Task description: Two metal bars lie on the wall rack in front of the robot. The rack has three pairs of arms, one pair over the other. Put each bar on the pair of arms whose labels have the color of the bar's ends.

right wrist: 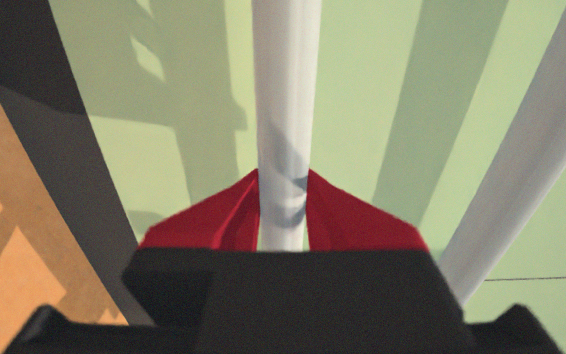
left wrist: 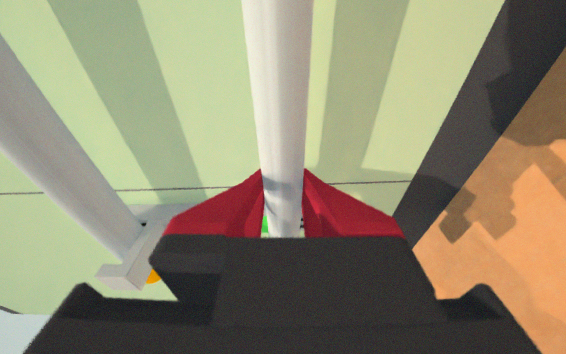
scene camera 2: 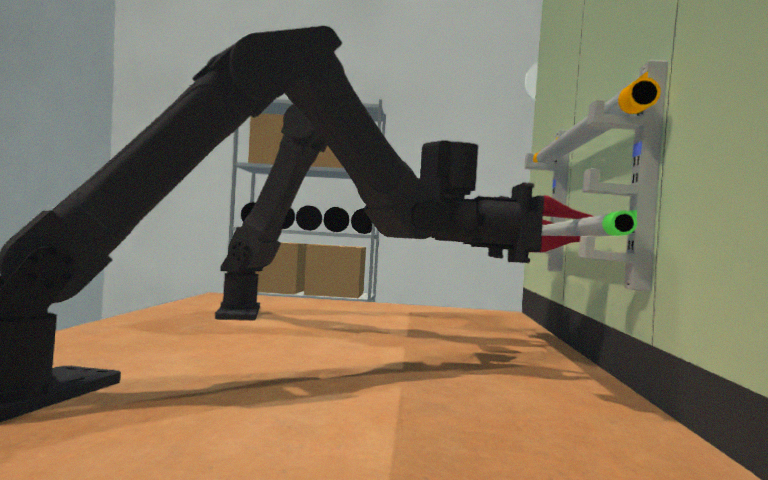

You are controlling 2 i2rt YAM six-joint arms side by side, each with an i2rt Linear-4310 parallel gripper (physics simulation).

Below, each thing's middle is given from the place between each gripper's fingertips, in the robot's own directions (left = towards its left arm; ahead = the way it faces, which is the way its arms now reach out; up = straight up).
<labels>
The green-ended bar (scene camera 2: 622, 222) lies 10 mm behind my right hand and 100 mm to the left of it. The rest, counted from my right hand: orange-ended bar (scene camera 2: 644, 92) (10 mm behind, 90 mm to the left, 140 mm above).
My left gripper is now 10 mm past the green-ended bar and 130 mm to the left of it. From my left hand the other things lie so: orange-ended bar (140 mm to the right, 140 mm above).
</labels>
